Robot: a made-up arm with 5 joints. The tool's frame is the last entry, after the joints. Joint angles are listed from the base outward. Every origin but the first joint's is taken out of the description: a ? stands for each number. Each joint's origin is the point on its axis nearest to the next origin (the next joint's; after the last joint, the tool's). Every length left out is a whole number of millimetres.
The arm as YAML. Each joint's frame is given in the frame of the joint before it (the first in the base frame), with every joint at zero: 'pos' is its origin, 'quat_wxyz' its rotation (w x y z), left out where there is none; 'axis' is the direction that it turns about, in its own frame. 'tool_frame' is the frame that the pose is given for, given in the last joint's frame.
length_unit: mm
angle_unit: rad
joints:
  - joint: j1
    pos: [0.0, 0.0, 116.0]
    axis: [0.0, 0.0, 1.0]
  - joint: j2
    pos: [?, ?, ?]
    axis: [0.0, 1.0, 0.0]
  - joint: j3
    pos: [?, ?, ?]
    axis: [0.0, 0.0, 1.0]
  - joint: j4
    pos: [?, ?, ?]
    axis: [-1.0, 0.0, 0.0]
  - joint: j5
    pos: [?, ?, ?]
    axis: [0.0, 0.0, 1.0]
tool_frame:
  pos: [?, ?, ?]
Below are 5 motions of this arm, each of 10 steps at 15 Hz.
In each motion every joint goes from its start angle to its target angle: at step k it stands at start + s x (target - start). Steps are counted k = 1, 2, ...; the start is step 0. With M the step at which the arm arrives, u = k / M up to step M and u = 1 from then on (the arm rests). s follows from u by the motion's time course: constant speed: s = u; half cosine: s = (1 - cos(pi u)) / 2; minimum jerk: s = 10 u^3 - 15 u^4 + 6 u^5.
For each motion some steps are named. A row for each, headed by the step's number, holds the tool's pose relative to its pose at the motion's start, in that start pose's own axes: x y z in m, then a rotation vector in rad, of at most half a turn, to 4 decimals.
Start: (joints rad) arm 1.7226 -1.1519 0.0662 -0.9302 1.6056
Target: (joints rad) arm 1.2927 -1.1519 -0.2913 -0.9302 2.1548
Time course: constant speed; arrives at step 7
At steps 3, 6, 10:
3: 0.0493 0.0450 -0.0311 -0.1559 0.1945 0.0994
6: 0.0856 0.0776 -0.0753 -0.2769 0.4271 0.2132
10: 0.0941 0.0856 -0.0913 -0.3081 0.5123 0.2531

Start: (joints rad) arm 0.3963 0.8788 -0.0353 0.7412 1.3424
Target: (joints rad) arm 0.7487 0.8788 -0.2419 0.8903 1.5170
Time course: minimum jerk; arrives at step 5
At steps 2, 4, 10:
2: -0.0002 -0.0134 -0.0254 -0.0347 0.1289 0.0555
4: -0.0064 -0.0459 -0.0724 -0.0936 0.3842 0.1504
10: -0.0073 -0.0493 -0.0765 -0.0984 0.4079 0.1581

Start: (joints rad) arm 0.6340 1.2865 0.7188 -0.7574 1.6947
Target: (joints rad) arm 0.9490 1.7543 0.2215 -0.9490 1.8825
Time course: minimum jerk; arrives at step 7
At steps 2, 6, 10:
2: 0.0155 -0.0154 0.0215 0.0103 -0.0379 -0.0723
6: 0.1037 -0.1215 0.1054 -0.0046 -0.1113 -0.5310
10: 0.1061 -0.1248 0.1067 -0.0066 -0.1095 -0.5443

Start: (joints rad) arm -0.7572 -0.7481 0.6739 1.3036 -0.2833
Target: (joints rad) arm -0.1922 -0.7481 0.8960 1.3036 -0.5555
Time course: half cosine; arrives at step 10
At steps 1, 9, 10:
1: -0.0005 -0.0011 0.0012 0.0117 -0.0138 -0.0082
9: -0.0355 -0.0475 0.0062 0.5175 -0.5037 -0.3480
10: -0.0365 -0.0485 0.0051 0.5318 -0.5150 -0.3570

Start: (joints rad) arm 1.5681 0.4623 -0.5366 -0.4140 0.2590
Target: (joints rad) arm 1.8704 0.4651 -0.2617 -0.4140 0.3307
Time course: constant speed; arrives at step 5
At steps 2, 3, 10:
2: -0.0078 0.0462 -0.0054 -0.0289 0.0764 0.2380
3: -0.0149 0.0666 -0.0079 -0.0432 0.1170 0.3562
10: -0.0339 0.1012 -0.0121 -0.0713 0.2031 0.5905

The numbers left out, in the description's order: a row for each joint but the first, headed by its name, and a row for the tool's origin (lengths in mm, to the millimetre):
j2: -28.0 -358.0 0.0
j3: 40.0 0.0 -180.0
j4: -73.0 111.0 0.0
j5: 0.0 22.0 205.0
tool: 185.0 112.0 0.0

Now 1 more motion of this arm.
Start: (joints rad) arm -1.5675 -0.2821 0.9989 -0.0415 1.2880
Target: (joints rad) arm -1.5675 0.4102 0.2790 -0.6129 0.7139
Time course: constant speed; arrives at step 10
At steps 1, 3, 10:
1: 0.0066 -0.0374 0.0327 0.0677 -0.0980 -0.1319
3: -0.0006 -0.1185 0.0849 0.2167 -0.2741 -0.4013
10: -0.1679 -0.3459 0.0777 0.8344 -0.6625 -1.3855

